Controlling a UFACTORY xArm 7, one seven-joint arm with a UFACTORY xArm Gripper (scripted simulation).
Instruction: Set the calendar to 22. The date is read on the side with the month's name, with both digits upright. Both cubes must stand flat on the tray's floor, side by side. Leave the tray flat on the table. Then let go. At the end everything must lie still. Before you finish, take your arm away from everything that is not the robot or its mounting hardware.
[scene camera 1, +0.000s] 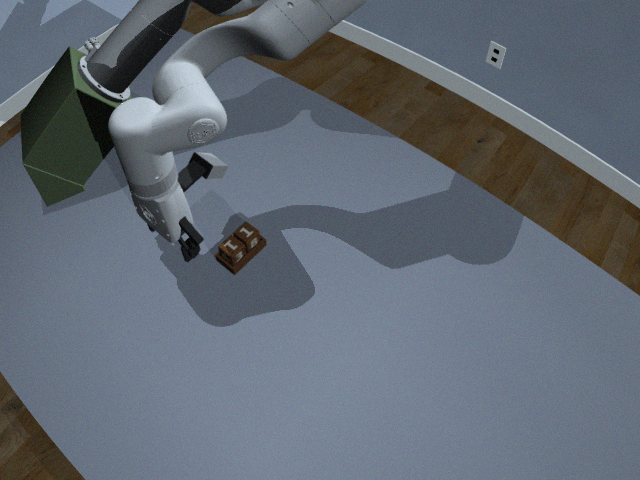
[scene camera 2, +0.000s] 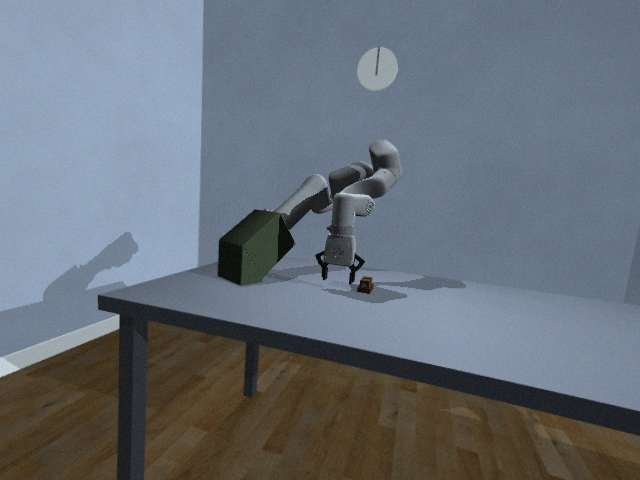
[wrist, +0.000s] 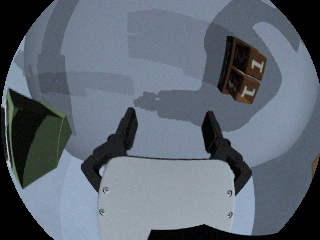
my gripper: scene camera 1; scene camera 2; wrist 170, 117
same spot on my gripper: (scene camera 1: 195, 238) = (scene camera 2: 362, 259)
